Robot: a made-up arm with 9 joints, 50 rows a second.
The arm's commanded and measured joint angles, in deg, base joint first. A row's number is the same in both.
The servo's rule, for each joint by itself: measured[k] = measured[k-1] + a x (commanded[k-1-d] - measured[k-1]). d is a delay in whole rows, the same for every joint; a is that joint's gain. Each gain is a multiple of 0.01, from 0.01 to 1. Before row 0 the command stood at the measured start. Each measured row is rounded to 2 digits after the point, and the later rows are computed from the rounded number. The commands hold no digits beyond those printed.
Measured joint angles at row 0:
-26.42, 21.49, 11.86, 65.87, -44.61, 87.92, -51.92, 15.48, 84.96
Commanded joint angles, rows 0 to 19:
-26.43, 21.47, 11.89, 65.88, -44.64, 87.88, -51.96, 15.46, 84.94
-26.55, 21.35, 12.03, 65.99, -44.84, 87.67, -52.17, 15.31, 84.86
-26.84, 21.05, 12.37, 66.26, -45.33, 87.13, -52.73, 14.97, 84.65
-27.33, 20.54, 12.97, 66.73, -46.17, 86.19, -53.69, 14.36, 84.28
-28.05, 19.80, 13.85, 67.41, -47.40, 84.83, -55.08, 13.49, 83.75
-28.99, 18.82, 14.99, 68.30, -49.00, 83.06, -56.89, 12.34, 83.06
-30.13, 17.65, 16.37, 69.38, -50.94, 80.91, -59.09, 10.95, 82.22
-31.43, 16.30, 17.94, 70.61, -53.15, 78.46, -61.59, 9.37, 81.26
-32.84, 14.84, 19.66, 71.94, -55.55, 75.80, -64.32, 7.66, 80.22
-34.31, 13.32, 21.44, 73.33, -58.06, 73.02, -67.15, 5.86, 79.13
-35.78, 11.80, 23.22, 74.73, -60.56, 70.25, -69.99, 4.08, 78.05
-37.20, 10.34, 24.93, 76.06, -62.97, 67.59, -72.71, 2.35, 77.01
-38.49, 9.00, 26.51, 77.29, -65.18, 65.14, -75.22, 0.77, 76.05
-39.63, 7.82, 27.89, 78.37, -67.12, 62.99, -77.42, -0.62, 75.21
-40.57, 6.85, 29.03, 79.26, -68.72, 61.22, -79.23, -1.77, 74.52
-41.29, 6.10, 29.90, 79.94, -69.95, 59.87, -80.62, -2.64, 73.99
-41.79, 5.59, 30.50, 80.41, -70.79, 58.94, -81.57, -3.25, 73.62
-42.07, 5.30, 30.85, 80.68, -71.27, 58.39, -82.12, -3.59, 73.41
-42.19, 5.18, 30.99, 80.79, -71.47, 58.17, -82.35, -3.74, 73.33
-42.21, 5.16, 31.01, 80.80, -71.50, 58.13, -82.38, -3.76, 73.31
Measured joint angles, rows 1 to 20:
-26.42, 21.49, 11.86, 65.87, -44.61, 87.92, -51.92, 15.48, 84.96
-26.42, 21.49, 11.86, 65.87, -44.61, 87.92, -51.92, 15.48, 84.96
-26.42, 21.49, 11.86, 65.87, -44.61, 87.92, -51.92, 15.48, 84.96
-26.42, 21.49, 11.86, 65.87, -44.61, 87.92, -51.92, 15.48, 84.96
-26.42, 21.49, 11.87, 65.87, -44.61, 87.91, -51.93, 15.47, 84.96
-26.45, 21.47, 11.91, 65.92, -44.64, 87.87, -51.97, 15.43, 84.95
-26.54, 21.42, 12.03, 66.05, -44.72, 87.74, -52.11, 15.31, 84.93
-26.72, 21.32, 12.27, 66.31, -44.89, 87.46, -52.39, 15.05, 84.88
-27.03, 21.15, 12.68, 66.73, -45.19, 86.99, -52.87, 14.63, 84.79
-27.48, 20.89, 13.28, 67.33, -45.65, 86.28, -53.59, 14.01, 84.65
-28.09, 20.53, 14.08, 68.11, -46.28, 85.31, -54.58, 13.18, 84.46
-28.86, 20.06, 15.08, 69.06, -47.10, 84.08, -55.84, 12.15, 84.20
-29.78, 19.49, 16.27, 70.15, -48.11, 82.59, -57.37, 10.94, 83.88
-30.82, 18.81, 17.61, 71.36, -49.30, 80.87, -59.13, 9.57, 83.50
-31.96, 18.04, 19.07, 72.64, -50.65, 78.96, -61.08, 8.09, 83.06
-33.17, 17.19, 20.59, 73.94, -52.13, 76.91, -63.17, 6.54, 82.58
-34.39, 16.29, 22.13, 75.21, -53.70, 74.79, -65.34, 4.98, 82.06
-35.60, 15.36, 23.63, 76.41, -55.31, 72.67, -67.51, 3.47, 81.51
-36.74, 14.42, 25.03, 77.49, -56.92, 70.61, -69.62, 2.06, 80.95
-37.79, 13.50, 26.30, 78.42, -58.48, 68.68, -71.60, 0.79, 80.39
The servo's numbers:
d 4
a 0.23 0.11 0.26 0.38 0.12 0.18 0.18 0.27 0.08

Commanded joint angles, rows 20 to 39:
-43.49, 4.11, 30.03, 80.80, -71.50, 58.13, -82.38, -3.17, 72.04
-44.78, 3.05, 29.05, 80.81, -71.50, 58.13, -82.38, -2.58, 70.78
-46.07, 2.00, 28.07, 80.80, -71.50, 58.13, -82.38, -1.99, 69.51
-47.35, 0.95, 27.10, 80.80, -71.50, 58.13, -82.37, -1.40, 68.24
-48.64, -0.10, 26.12, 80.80, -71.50, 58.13, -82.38, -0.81, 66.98
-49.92, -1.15, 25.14, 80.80, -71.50, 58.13, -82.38, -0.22, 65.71
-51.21, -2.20, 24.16, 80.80, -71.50, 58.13, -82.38, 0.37, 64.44
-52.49, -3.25, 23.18, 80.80, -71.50, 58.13, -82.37, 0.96, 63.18
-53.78, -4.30, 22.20, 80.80, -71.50, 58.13, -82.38, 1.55, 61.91
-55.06, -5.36, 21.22, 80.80, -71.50, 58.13, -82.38, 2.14, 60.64
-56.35, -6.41, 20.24, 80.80, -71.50, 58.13, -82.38, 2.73, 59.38
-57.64, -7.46, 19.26, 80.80, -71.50, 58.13, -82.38, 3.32, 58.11
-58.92, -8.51, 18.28, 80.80, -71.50, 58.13, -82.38, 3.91, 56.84
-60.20, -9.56, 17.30, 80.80, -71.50, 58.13, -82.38, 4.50, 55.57
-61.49, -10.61, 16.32, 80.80, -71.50, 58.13, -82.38, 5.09, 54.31
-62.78, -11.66, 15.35, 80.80, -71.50, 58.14, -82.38, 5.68, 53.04
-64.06, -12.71, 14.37, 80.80, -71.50, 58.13, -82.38, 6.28, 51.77
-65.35, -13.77, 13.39, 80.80, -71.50, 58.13, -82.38, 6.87, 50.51
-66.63, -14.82, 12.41, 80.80, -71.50, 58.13, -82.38, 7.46, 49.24
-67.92, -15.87, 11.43, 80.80, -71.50, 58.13, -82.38, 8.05, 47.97
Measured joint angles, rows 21 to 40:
-38.71, 12.63, 27.39, 79.18, -59.96, 66.93, -73.39, -0.30, 79.85
-39.48, 11.82, 28.29, 79.75, -61.32, 65.39, -74.96, -1.19, 79.33
-40.10, 11.09, 28.99, 80.15, -62.54, 64.09, -76.29, -1.88, 78.85
-40.59, 10.44, 29.52, 80.40, -63.62, 63.02, -77.39, -2.39, 78.41
-41.26, 9.74, 29.65, 80.55, -64.57, 62.14, -78.29, -2.60, 77.90
-42.07, 9.00, 29.49, 80.65, -65.40, 61.42, -79.03, -2.59, 77.33
-42.99, 8.23, 29.12, 80.71, -66.13, 60.83, -79.63, -2.43, 76.70
-43.99, 7.43, 28.59, 80.74, -66.77, 60.34, -80.12, -2.15, 76.02
-45.06, 6.60, 27.95, 80.76, -67.34, 59.94, -80.53, -1.79, 75.30
-46.18, 5.75, 27.22, 80.78, -67.84, 59.61, -80.86, -1.37, 74.53
-47.34, 4.88, 26.42, 80.79, -68.28, 59.34, -81.13, -0.90, 73.72
-48.52, 3.99, 25.58, 80.79, -68.67, 59.12, -81.35, -0.40, 72.88
-49.73, 3.08, 24.70, 80.79, -69.01, 58.94, -81.54, 0.13, 72.00
-50.96, 2.15, 23.80, 80.79, -69.31, 58.79, -81.69, 0.67, 71.09
-52.20, 1.21, 22.87, 80.79, -69.57, 58.67, -81.81, 1.23, 70.15
-53.45, 0.26, 21.93, 80.79, -69.80, 58.57, -81.91, 1.79, 69.19
-54.71, -0.70, 20.98, 80.79, -70.00, 58.49, -81.99, 2.36, 68.20
-55.97, -1.67, 20.02, 80.79, -70.18, 58.43, -82.06, 2.94, 67.19
-57.24, -2.65, 19.06, 80.79, -70.34, 58.38, -82.12, 3.52, 66.16
-58.51, -3.64, 18.10, 80.79, -70.48, 58.34, -82.17, 4.10, 65.11

